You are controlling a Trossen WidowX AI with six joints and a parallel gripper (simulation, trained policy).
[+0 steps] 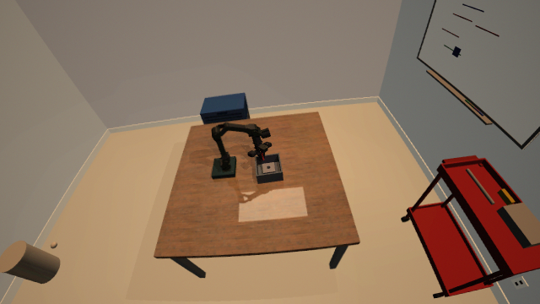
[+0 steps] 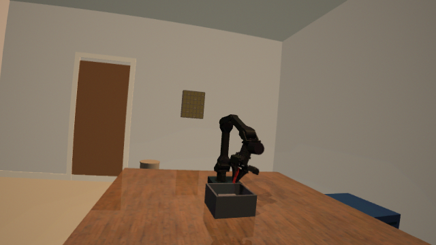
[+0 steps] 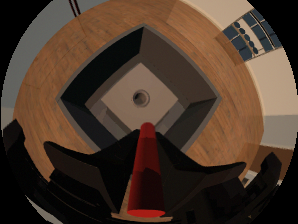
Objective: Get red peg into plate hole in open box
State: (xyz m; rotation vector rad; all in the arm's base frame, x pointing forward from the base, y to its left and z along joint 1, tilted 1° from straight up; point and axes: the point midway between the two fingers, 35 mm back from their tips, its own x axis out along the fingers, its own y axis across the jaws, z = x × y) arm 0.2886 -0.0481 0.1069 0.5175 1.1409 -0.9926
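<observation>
My gripper tip is 10 mm to the right of the red peg and 30 mm below it. The rest, counted from my gripper tip: grey plate 30 mm ahead, 30 mm to the right, 80 mm below; dark box 30 mm ahead, 30 mm to the right, 100 mm below.
</observation>
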